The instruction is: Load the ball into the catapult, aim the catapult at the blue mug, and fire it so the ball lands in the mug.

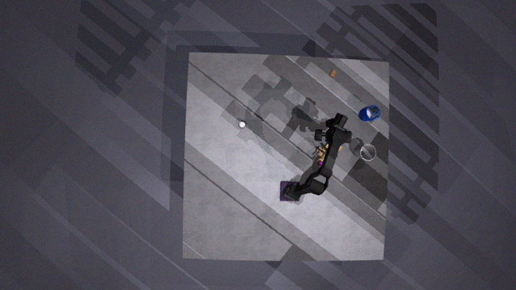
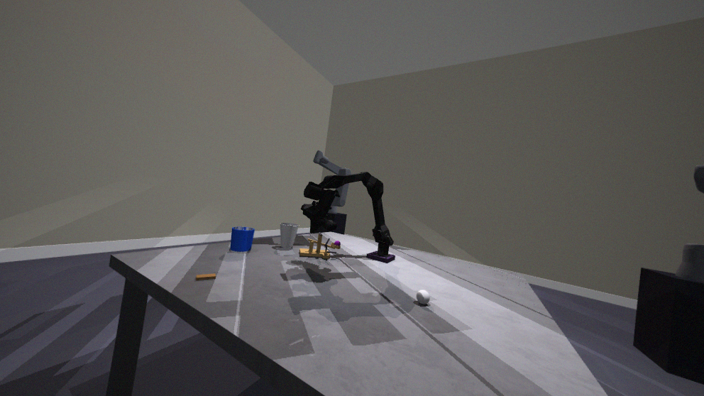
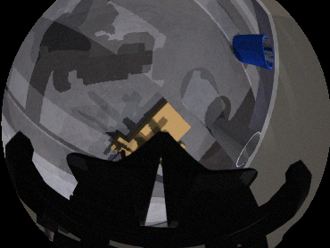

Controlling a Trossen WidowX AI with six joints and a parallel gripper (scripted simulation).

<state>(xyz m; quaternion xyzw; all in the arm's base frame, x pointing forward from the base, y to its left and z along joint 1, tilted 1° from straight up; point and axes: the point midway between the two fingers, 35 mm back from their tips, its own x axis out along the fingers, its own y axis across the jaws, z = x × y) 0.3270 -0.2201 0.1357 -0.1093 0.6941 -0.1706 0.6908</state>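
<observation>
Now: the purple ball 15 cm behind my gripper tip, 5 cm to the left of it and 6 cm below it. The rest, counted from my gripper tip: blue mug: 15 cm ahead, 26 cm to the right, 9 cm below; then wooden catapult: 10 cm behind, 2 cm to the left, 7 cm below; then white cup: 9 cm behind, 21 cm to the right, 9 cm below.
</observation>
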